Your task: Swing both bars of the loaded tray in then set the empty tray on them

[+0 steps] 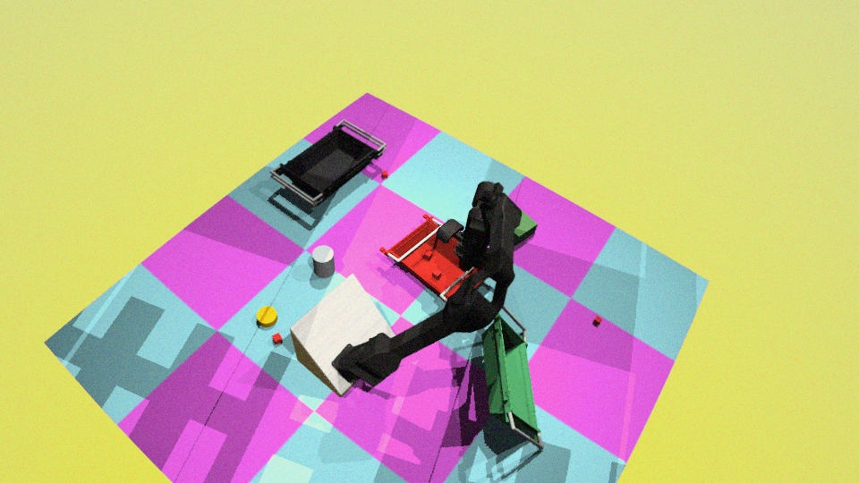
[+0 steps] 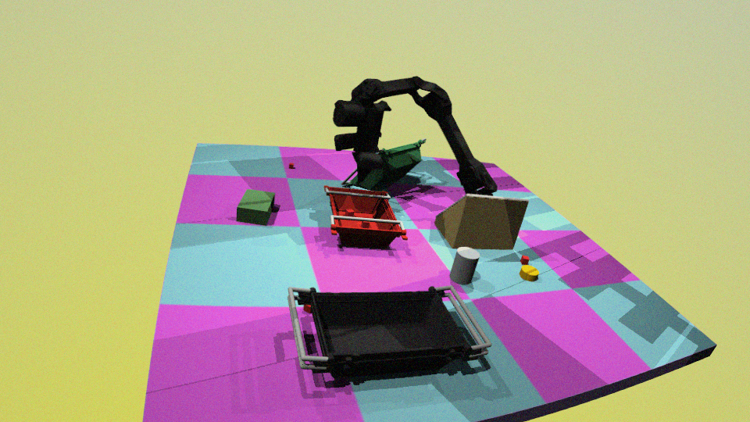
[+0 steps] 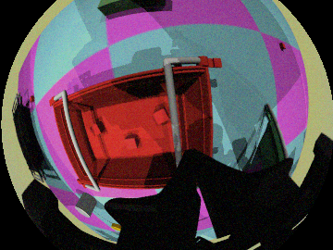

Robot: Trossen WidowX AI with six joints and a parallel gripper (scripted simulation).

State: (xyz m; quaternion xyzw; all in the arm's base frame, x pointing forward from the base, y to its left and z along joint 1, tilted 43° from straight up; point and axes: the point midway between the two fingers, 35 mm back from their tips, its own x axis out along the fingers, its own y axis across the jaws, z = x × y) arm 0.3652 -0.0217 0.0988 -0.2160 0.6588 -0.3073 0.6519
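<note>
My gripper tip is 25 cm to the left of the green tray, 16 cm past it and 3 cm above it. The rest, counted from my gripper tip: green block (28 cm ahead, 8 cm below, 1 cm to the left); then grey cylinder (32 cm to the left, 17 cm behind, 6 cm below); then yellow disc (38 cm behind, 34 cm to the left, 9 cm below).
</note>
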